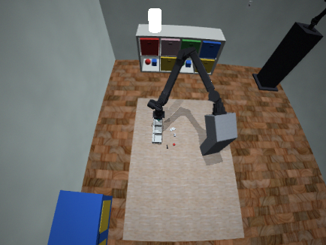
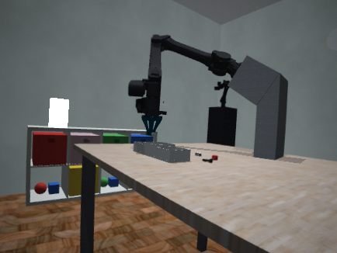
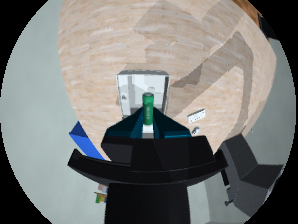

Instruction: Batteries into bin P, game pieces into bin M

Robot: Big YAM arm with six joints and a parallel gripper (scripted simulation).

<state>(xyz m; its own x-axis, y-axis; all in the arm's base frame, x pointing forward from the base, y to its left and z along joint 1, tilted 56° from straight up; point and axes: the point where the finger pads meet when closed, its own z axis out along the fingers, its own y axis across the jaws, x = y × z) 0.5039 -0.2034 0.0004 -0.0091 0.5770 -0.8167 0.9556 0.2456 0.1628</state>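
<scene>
The green piece lies right at my hand. The rest, counted from my hand: white piece (13 cm behind, 6 cm to the left, 7 cm below); then black object (8 cm behind, 24 cm to the left, 7 cm below); then red game piece (14 cm behind, 22 cm to the left, 7 cm below).
</scene>
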